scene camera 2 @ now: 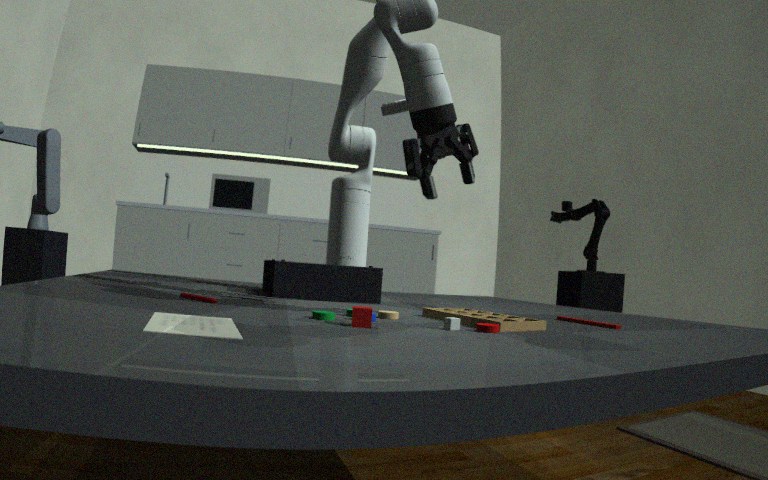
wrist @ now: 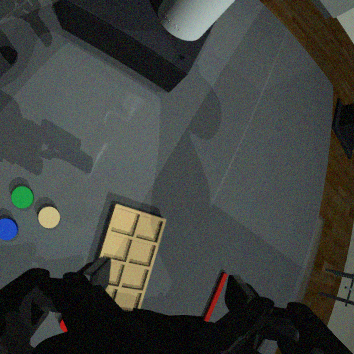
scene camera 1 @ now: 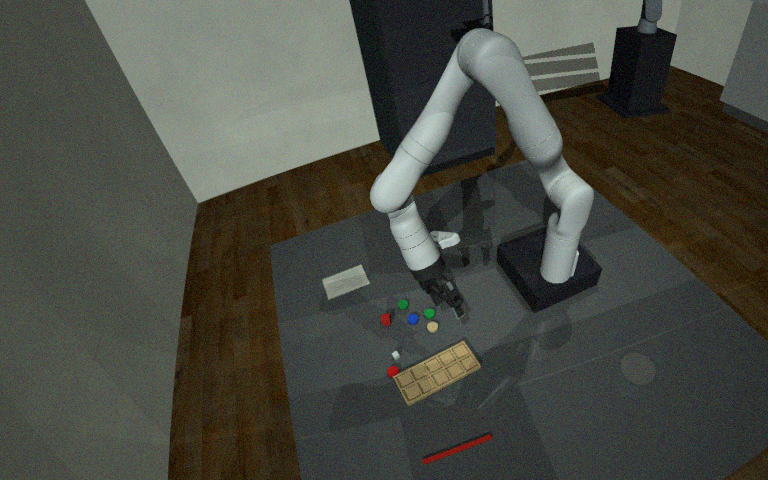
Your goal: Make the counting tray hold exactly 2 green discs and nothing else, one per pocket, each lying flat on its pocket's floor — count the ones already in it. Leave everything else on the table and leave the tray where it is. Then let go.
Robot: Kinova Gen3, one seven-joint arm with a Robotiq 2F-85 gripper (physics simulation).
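Observation:
The wooden counting tray [scene camera 1: 444, 385] [scene camera 2: 523, 326] [wrist: 155, 252] lies flat; its pockets look empty in scene camera 1, and my gripper hides part of it in the wrist view. One green disc [scene camera 1: 402, 304] [scene camera 2: 323, 315] lies flat on the table near the red block. Another green disc [scene camera 1: 429, 313] [scene camera 2: 349, 312] [wrist: 22, 197] lies between the blue and beige discs and the arm base, partly hidden in scene camera 2. My gripper [scene camera 1: 450, 310] [scene camera 2: 449, 187] [wrist: 168, 280] is open and empty, high above the table.
A blue disc [scene camera 1: 413, 318] [wrist: 7, 229], beige disc [scene camera 1: 432, 326] [wrist: 49, 217] and red block [scene camera 1: 386, 319] [scene camera 2: 361, 316] lie near the green discs. A white cube [scene camera 1: 395, 354] and red disc [scene camera 1: 393, 371] lie by the tray's corner. Beyond are a red bar [scene camera 1: 457, 448] and paper [scene camera 1: 345, 281].

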